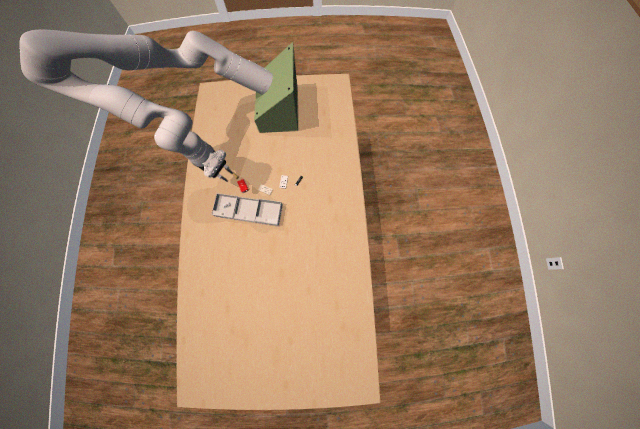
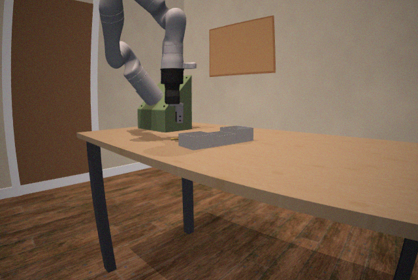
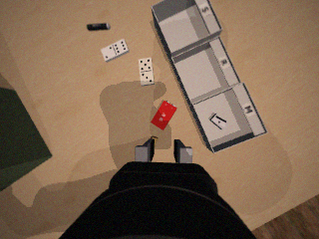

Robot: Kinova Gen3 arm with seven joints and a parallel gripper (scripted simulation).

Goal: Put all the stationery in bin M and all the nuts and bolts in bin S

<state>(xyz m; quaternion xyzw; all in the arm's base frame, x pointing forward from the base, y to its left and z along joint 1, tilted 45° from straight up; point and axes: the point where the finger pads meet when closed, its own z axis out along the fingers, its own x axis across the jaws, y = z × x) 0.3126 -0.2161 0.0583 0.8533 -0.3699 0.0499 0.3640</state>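
The yellow piece is 20 mm behind my hand, 10 mm to the left of it and 80 mm below it. Round my hand: red piece (40 mm ahead, 40 mm to the left, 80 mm below); grey piece (90 mm ahead, 30 mm to the right, 70 mm below); white block (40 mm ahead, 200 mm to the left, 80 mm below).
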